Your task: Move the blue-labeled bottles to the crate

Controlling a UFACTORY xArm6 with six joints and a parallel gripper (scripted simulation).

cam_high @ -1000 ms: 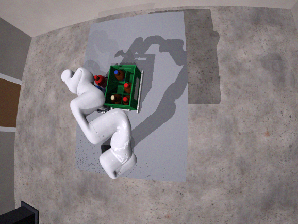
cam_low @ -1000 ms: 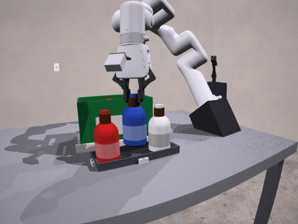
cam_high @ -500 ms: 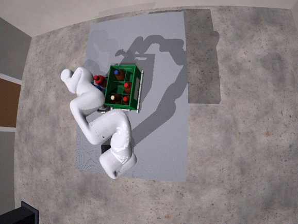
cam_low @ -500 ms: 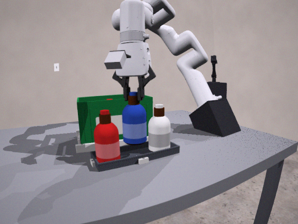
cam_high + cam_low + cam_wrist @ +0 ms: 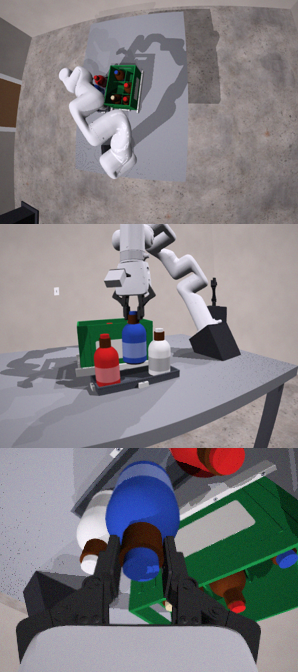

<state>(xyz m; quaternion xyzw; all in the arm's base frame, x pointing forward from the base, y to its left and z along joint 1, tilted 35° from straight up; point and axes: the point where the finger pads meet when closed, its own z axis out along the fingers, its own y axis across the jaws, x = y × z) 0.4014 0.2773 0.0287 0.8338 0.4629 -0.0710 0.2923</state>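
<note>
The blue-labeled bottle lies 7 cm below my hand. The rest, counted from my hand: red bottle (9 cm ahead, 2 cm to the left, 13 cm below); white bottle (9 cm behind, 2 cm to the right, 13 cm below); dark tray (20 cm below).
</note>
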